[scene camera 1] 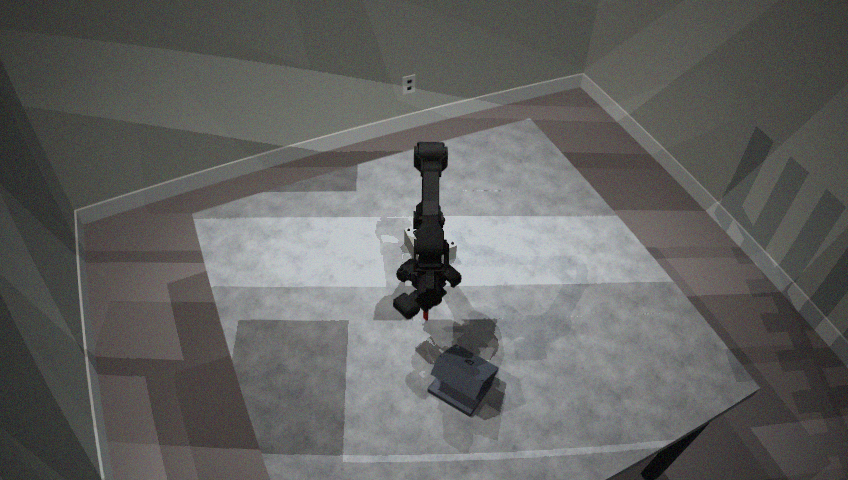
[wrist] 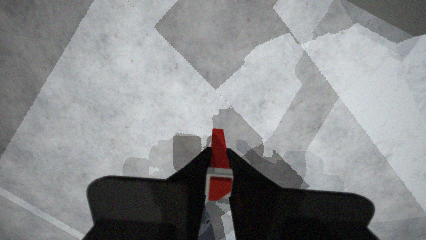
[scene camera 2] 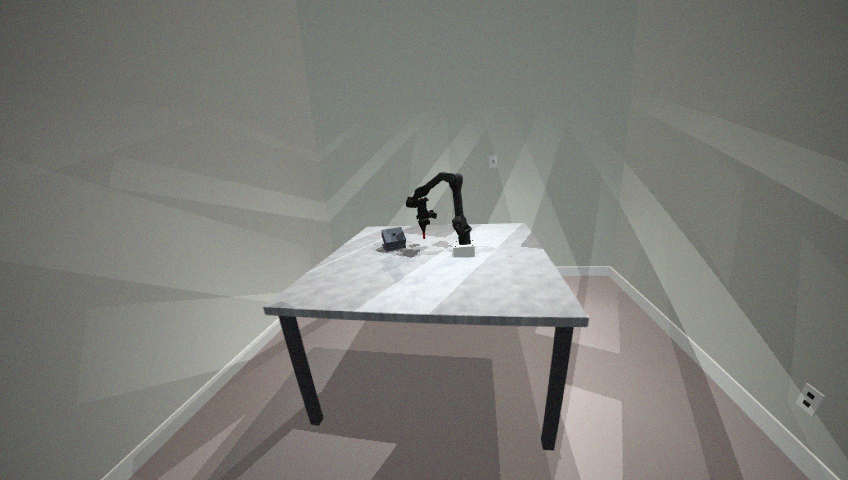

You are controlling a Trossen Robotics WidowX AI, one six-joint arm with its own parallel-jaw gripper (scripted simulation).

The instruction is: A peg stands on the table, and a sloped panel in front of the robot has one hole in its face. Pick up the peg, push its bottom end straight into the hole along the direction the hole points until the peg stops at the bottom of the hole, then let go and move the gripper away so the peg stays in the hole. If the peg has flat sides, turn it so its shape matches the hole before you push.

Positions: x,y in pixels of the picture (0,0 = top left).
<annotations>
gripper: holds a red peg (wrist: 219,178)
</annotations>
